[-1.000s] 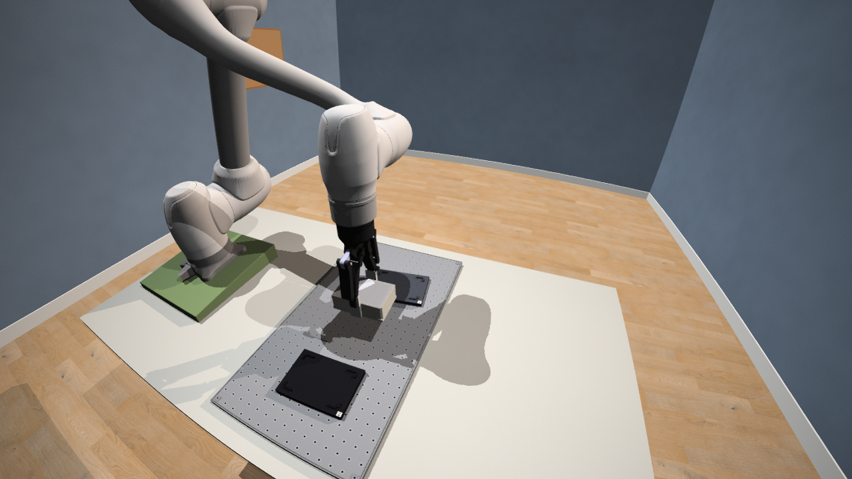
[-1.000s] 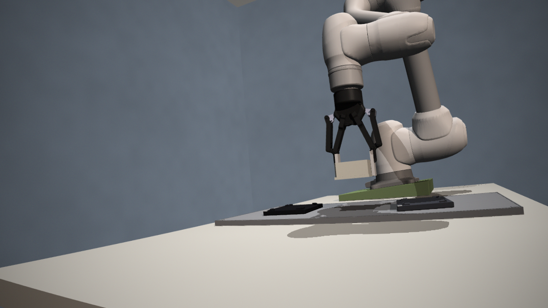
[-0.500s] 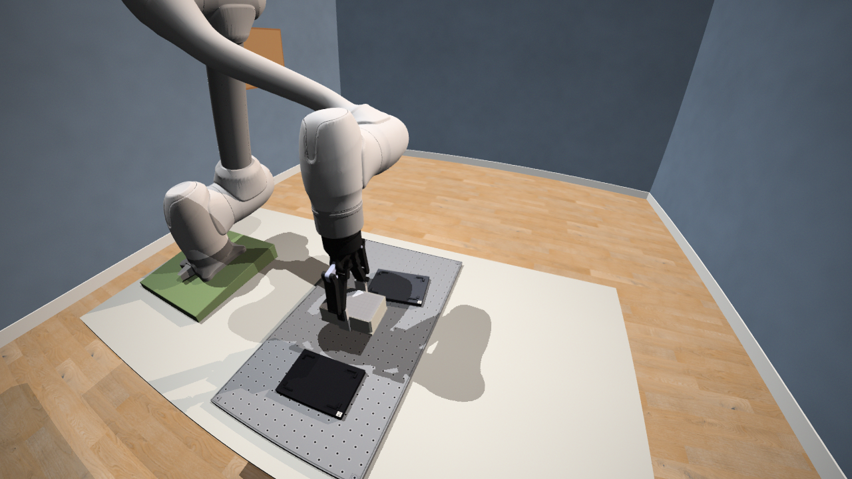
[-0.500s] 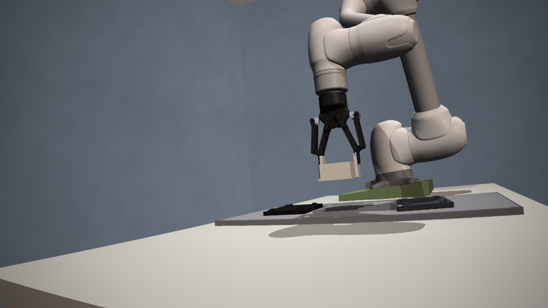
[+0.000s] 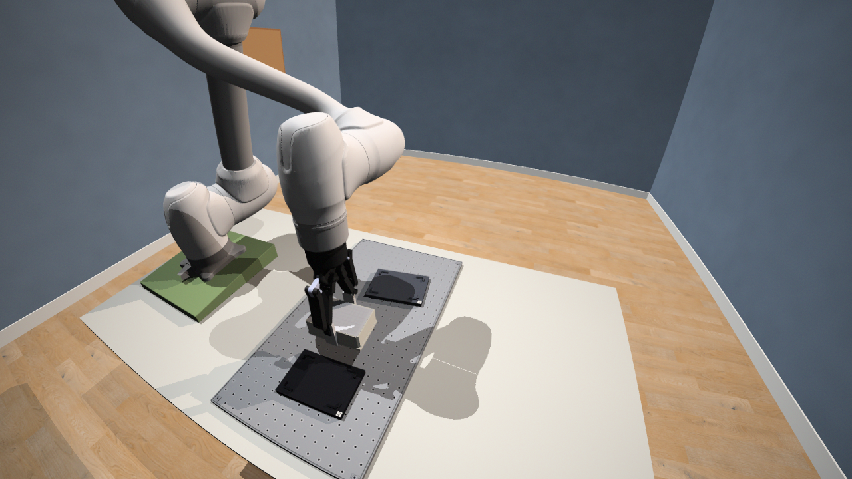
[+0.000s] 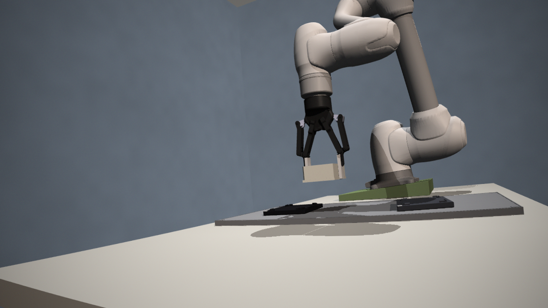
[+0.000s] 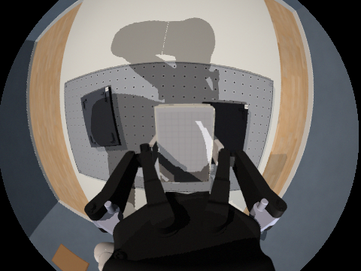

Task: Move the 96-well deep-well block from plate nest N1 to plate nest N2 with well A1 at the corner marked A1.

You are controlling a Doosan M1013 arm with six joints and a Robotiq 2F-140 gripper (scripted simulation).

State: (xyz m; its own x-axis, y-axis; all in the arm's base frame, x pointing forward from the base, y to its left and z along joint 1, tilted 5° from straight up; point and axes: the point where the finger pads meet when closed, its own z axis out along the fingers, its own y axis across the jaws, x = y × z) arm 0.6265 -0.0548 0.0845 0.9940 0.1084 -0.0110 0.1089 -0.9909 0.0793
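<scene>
My gripper is now 150 mm to the left of the white corner mark, 100 mm above it and 80 mm short of it. Round my hand: 96-well deep-well block: 10 mm below.
</scene>
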